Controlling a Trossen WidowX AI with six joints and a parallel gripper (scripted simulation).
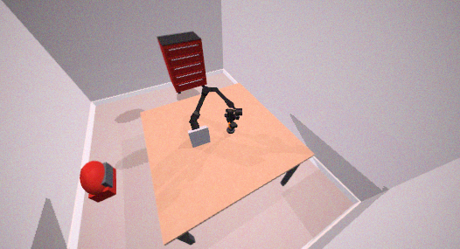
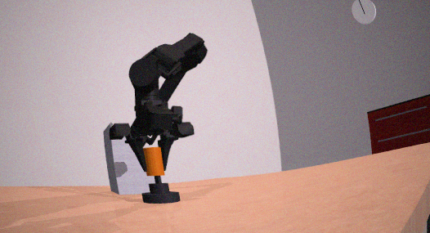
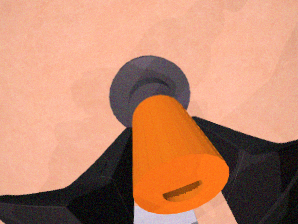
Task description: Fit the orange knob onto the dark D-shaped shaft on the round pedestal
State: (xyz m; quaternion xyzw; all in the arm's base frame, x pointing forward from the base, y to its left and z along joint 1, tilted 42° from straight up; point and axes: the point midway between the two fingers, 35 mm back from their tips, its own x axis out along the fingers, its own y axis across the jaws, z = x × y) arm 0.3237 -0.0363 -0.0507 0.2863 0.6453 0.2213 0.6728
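Now: the orange knob 20 mm above my gripper tip. Round my gripper tip: dark pedestal (40 mm below).
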